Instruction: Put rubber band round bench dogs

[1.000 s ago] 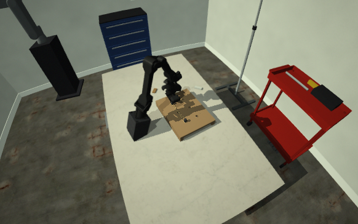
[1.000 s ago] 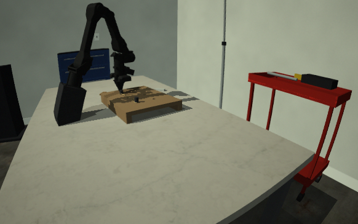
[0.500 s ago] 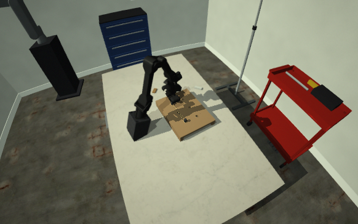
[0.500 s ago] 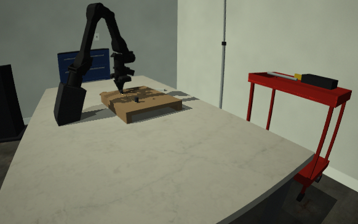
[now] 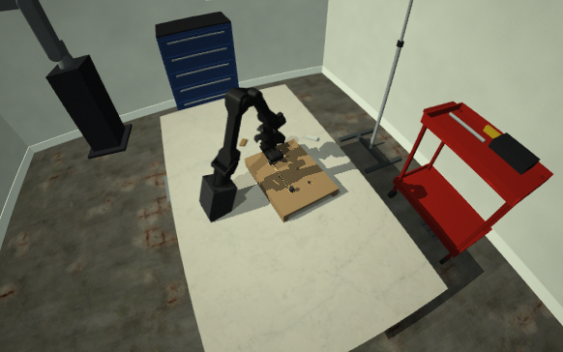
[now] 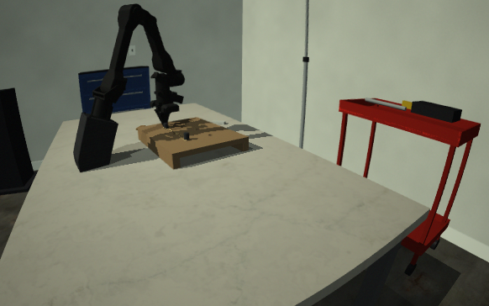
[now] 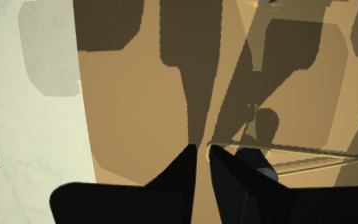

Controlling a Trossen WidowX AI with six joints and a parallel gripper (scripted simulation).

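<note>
Right now the wooden board is 11 cm to the right of my hand, 7 cm ahead of it and 5 cm below it. The rest, counted from my hand: rubber band 27 cm ahead, 15 cm to the left, 8 cm below.
</note>
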